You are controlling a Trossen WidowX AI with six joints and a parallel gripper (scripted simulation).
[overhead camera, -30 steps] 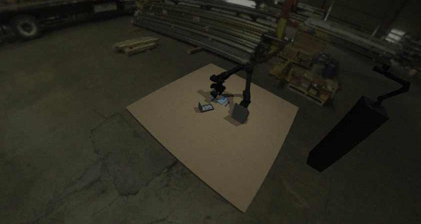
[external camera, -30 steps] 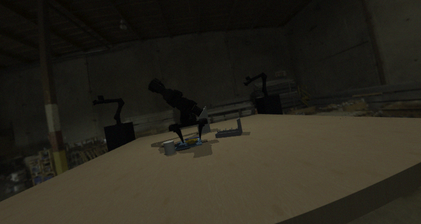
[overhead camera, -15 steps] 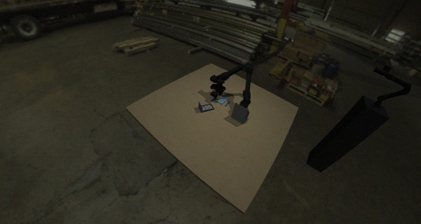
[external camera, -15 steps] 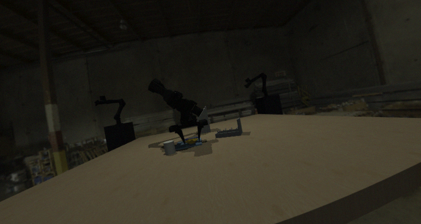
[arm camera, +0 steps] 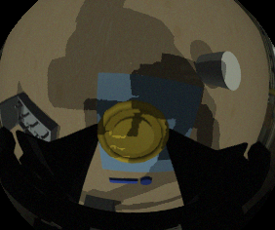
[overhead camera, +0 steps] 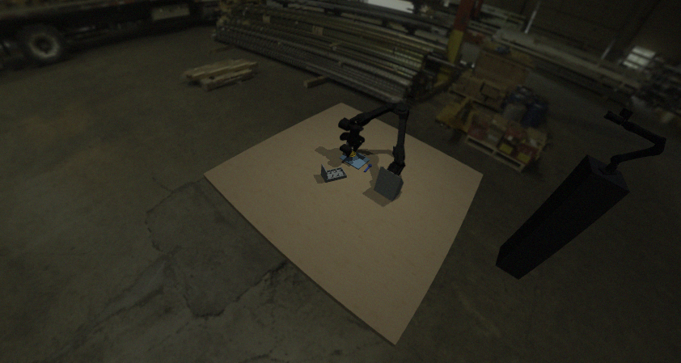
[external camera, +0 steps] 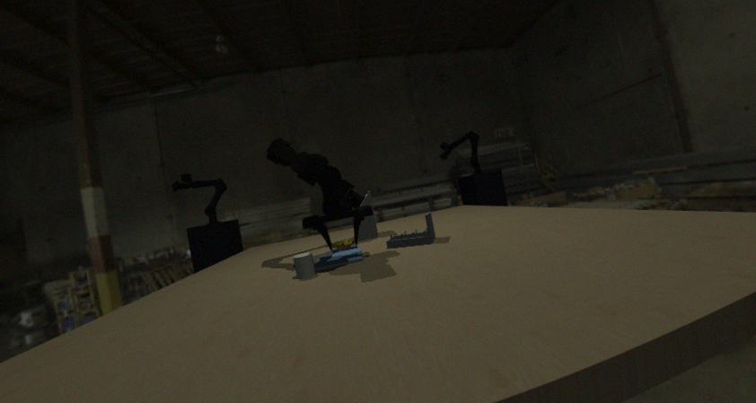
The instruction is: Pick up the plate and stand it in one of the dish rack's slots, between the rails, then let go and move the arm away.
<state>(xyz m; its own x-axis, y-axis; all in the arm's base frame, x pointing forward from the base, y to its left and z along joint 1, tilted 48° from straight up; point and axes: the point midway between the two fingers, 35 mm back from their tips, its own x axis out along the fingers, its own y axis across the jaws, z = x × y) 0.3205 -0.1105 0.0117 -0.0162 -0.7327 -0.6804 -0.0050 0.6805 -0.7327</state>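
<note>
The light blue mat is 2 cm behind my gripper tip, 2 cm to the right of it and 3 cm below it. Round my gripper tip: blue utensil (13 cm behind, 1 cm to the right, 3 cm below); white cup (8 cm ahead, 10 cm to the right, 1 cm below); yellow plate (1 cm above).
</note>
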